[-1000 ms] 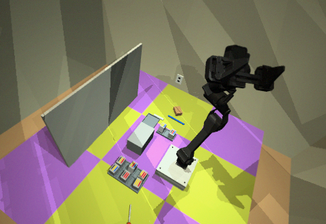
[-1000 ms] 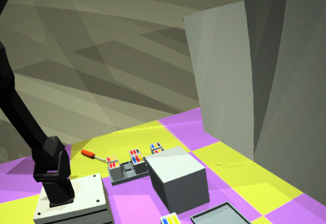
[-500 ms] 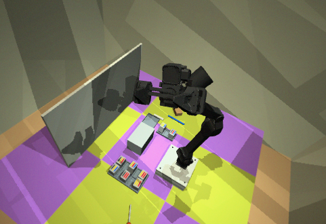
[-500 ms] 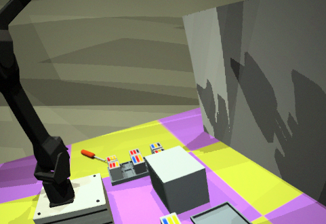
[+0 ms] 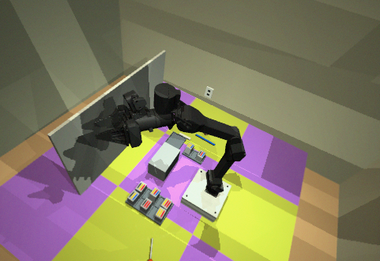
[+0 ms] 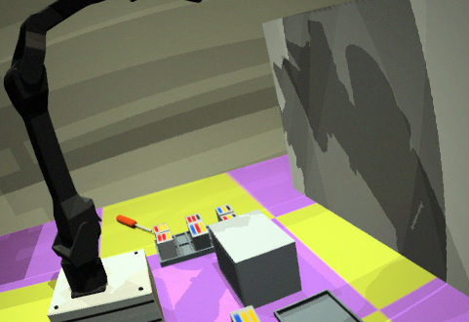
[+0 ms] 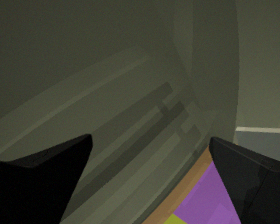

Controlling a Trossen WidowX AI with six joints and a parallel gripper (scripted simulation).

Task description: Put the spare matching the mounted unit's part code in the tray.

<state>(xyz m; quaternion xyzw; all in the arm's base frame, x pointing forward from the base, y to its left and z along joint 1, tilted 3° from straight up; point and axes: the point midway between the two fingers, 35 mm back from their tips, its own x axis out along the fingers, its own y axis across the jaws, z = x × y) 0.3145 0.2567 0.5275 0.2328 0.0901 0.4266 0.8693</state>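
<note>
Now: gripper tip 540 mm above the grey spare, 140 mm to the left of it and 40 mm past it. From my gripper tip the other things lie so: mounted unit: 530 mm below, 320 mm to the right, 50 mm behind; tall grey panel: 360 mm below, 320 mm to the right, 200 mm ahead; flat grey tray: 580 mm below, 510 mm to the right, 20 mm behind.
</note>
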